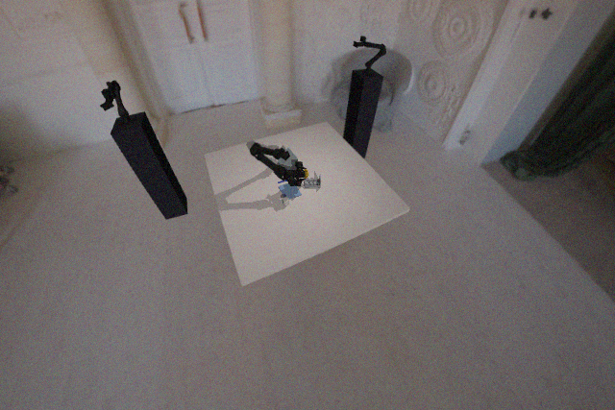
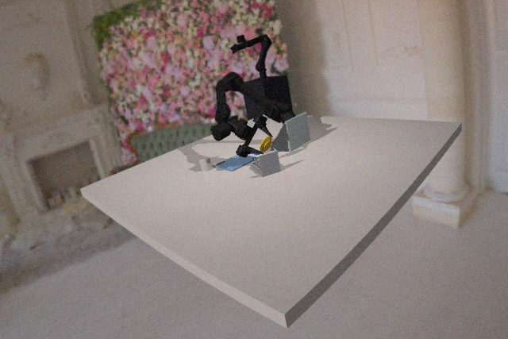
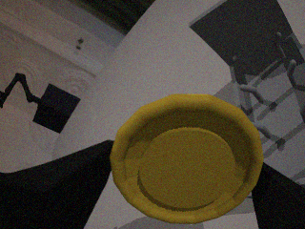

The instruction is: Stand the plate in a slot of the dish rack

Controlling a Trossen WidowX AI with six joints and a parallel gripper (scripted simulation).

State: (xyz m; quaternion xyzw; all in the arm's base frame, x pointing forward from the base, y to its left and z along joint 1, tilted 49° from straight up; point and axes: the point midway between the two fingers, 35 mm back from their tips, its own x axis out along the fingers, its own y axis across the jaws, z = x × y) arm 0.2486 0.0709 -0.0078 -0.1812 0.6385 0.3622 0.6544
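My gripper tip is 6 cm short of the grey dish rack, 3 cm to the right of it and 5 cm above it. Round my gripper tip: yellow plate 1 cm to the right; then blue spoon 6 cm behind, 17 cm to the right, 7 cm below; then flat blue sheet 6 cm ahead, 16 cm to the right, 7 cm below.
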